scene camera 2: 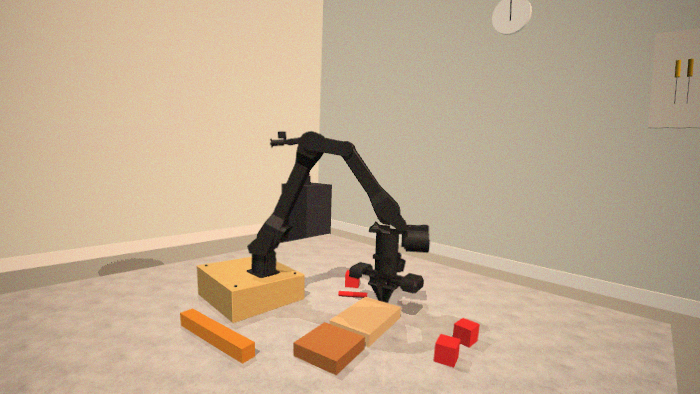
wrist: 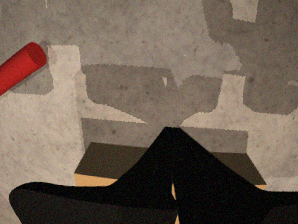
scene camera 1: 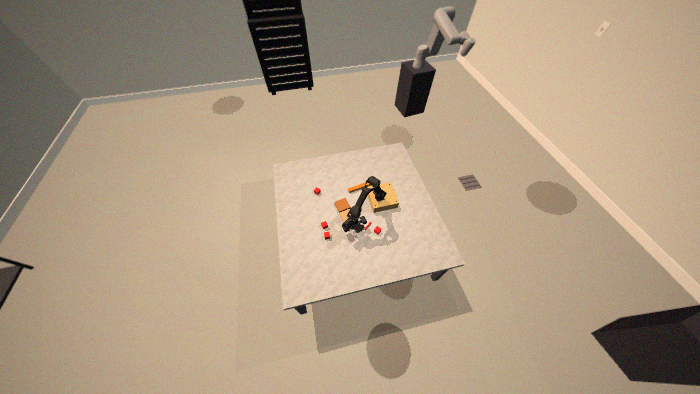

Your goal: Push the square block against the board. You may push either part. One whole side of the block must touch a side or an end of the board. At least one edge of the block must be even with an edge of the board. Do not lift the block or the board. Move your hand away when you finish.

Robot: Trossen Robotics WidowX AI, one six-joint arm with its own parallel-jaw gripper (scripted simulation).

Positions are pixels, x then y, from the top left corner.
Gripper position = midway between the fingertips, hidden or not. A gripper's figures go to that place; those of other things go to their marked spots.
Scene:
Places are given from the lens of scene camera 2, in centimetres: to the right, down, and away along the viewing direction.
gripper (scene camera 2: 383, 307): 9, 29, 84
tan block (scene camera 2: 371, 318): 5, 28, 74
brown square block (scene camera 2: 331, 348): -4, 29, 62
The marked spots on the tan block and the brown square block are 15 cm apart.

